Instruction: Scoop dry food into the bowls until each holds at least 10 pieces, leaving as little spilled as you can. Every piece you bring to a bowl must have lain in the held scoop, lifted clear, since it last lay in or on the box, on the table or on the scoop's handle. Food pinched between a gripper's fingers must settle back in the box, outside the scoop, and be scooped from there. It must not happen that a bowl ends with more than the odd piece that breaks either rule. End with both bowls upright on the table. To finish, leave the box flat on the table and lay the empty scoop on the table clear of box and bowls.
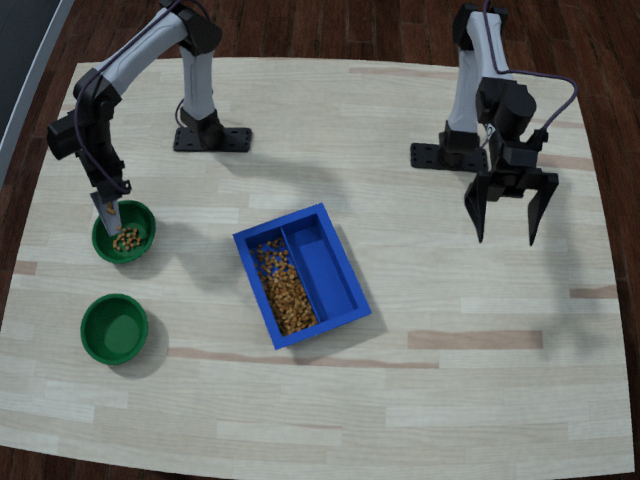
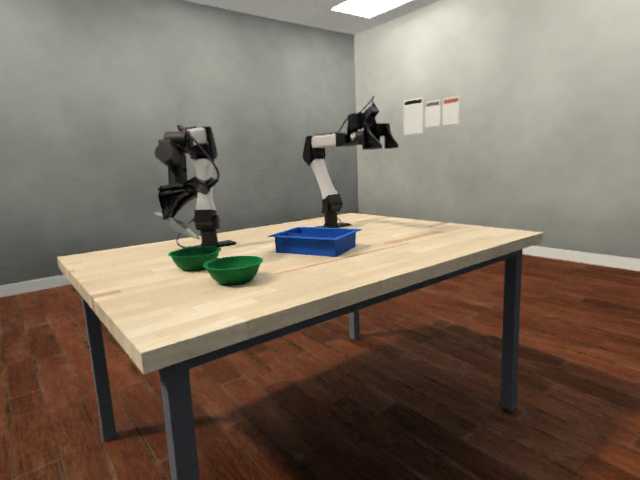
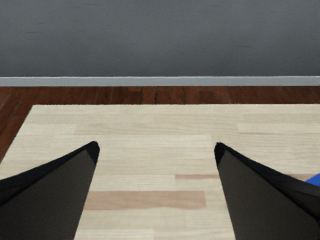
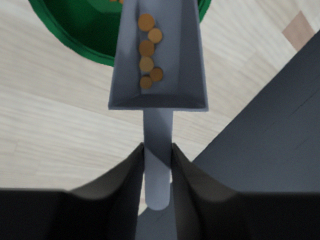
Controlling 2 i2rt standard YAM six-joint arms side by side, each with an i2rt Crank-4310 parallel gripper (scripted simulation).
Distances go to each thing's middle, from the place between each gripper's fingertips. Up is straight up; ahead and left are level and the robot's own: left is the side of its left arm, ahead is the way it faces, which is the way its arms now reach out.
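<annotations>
The grey scoop [image 4: 179,54] is 80 cm to the right of my left gripper [image 1: 506,243], 23 cm below it and 13 cm behind it. Counted from my right gripper [image 2: 167,220], the grey scoop is 4 cm ahead of it, 2 cm to the left of it and 2 cm below it. By its middle, the grey scoop is nearer to my right gripper than to my left gripper. My left gripper is 35 cm to the left of the blue box [image 1: 322,266], 32 cm above it and 2 cm past it, and my right gripper is 47 cm to the right of the blue box, 15 cm short of it and 11 cm above it. Going by their middles, of the things named here the blue box is the nearest to my left gripper.
</annotations>
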